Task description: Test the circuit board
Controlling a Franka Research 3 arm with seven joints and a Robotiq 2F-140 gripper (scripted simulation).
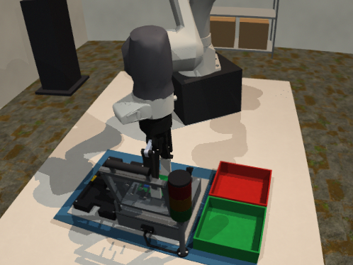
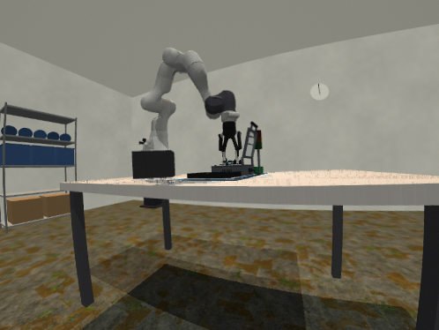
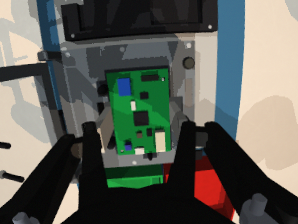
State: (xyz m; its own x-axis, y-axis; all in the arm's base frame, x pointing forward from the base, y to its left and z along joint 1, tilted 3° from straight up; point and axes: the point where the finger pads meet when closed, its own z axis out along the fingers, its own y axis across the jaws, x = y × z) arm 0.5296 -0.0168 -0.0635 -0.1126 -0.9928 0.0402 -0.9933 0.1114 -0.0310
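Right now my hand is 2 cm above the green circuit board. Round my hand: green bin 7 cm ahead, 19 cm to the left, 9 cm below; then tester plate 1 cm ahead, 1 cm to the left, 3 cm below; then clear lid 12 cm ahead, 1 cm to the right, 8 cm above.
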